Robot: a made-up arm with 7 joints.
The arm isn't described. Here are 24 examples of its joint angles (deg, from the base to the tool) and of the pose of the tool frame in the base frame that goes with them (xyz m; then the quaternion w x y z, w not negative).
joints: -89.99 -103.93 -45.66 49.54 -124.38 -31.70 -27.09
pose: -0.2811 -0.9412 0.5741 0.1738 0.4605 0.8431 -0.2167
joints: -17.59 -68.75 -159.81 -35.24 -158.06 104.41 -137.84
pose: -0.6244 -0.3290 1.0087 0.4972 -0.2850 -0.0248 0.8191
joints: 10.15 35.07 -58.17 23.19 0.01 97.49 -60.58
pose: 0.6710 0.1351 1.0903 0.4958 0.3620 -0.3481 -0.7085
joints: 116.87 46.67 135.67 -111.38 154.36 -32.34 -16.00
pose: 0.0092 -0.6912 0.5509 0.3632 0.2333 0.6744 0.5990
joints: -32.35 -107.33 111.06 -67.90 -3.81 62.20 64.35
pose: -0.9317 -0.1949 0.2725 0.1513 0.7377 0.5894 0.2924
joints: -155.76 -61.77 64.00 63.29 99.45 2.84 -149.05
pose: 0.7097 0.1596 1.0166 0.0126 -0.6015 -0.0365 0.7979
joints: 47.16 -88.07 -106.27 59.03 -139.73 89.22 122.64
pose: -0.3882 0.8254 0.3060 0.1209 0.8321 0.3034 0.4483
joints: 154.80 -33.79 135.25 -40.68 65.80 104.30 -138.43
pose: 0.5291 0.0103 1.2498 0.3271 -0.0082 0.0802 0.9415
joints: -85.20 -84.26 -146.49 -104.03 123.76 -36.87 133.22
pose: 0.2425 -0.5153 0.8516 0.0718 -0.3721 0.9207 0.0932
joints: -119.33 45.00 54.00 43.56 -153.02 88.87 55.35
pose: -0.2918 0.7657 1.0149 0.1852 0.8492 0.4844 -0.0999
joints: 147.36 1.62 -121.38 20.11 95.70 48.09 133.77
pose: 0.0665 -0.2114 1.5256 0.7923 -0.5655 0.0416 0.2251
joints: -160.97 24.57 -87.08 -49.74 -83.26 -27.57 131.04
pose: -0.3516 0.4687 1.2880 0.3953 0.7039 0.1410 -0.5730
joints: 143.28 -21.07 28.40 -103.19 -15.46 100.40 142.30
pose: 0.5400 0.1646 0.9539 0.4384 -0.5960 0.6620 0.1196
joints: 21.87 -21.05 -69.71 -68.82 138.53 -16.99 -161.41
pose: -0.5778 -0.2140 1.1870 0.8051 -0.5673 0.0006 -0.1732
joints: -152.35 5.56 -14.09 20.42 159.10 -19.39 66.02
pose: -0.3566 0.0894 1.4972 0.6440 0.1569 0.6333 -0.3996
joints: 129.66 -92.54 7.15 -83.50 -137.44 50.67 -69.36
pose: 0.3994 0.3444 -0.0267 0.8083 -0.0886 -0.5820 0.0054
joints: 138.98 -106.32 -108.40 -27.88 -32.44 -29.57 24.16
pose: 0.6097 0.8061 0.2752 0.0844 -0.7478 0.5124 -0.4137
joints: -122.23 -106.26 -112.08 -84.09 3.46 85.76 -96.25
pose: 0.6900 -0.4938 0.3683 0.0496 0.0739 0.9016 0.4234
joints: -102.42 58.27 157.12 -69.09 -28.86 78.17 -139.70
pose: -0.3042 0.8908 0.6410 0.0326 0.8775 -0.4698 -0.0913
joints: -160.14 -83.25 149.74 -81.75 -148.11 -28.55 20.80
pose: 0.5123 -0.4908 0.9244 0.7214 -0.5444 -0.0374 0.4264
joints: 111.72 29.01 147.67 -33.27 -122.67 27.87 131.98
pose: -0.1810 -0.7187 1.2557 0.9310 -0.3275 -0.0092 0.1611
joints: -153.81 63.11 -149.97 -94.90 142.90 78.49 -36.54
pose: -0.5355 0.3471 0.3419 0.8791 0.1075 -0.3870 0.2565
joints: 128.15 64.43 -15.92 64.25 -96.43 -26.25 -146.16
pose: -0.5710 -0.7780 0.3810 0.7983 -0.2436 -0.3986 -0.3802
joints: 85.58 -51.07 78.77 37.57 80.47 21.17 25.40
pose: -0.4354 0.7259 1.0617 0.1002 -0.9720 0.0248 -0.2110
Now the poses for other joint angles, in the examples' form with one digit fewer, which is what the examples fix.
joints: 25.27 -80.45 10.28 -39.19 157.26 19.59 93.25
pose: -0.911 0.456 0.292 0.167 -0.618 -0.234 -0.732
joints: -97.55 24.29 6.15 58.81 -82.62 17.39 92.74
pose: -0.088 0.782 1.021 0.121 0.958 -0.211 0.151
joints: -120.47 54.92 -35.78 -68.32 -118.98 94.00 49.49
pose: -0.124 0.389 1.156 0.565 -0.527 -0.631 0.072
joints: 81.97 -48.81 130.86 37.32 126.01 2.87 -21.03
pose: -0.376 0.863 0.921 0.230 -0.836 0.234 -0.440
